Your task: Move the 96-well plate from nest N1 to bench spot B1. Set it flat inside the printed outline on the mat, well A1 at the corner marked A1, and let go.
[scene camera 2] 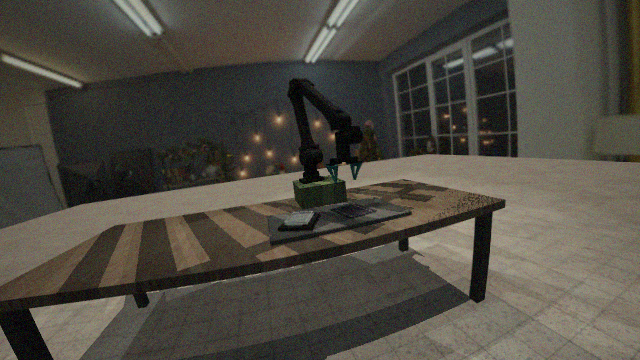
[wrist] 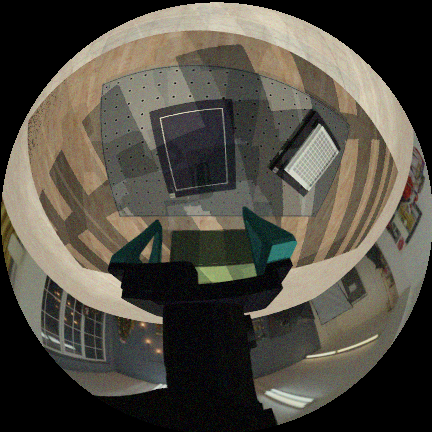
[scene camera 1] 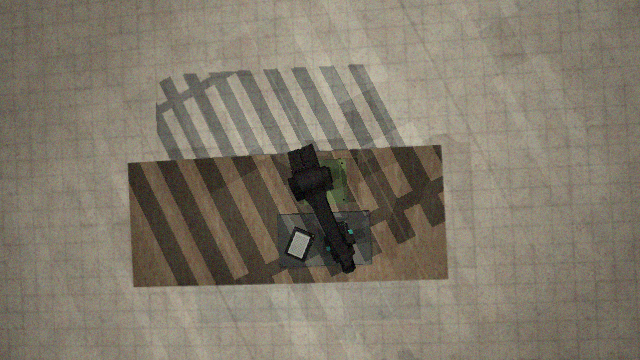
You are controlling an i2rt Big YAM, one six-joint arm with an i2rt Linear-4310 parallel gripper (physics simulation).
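The white 96-well plate sits in the black nest, which stands at an angle on the grey board. The dark mat with a thin white printed outline lies on the same board beside the nest; no plate stands inside the outline. A small light mark shows by one mat corner in the wrist view; its lettering is too small to read. My gripper is open and empty, above the board on the mat's side, away from the nest. The arm partly hides the mat from above.
The grey perforated board lies on the striped, shadowed wooden table. The green base block stands behind the board and carries the black arm.
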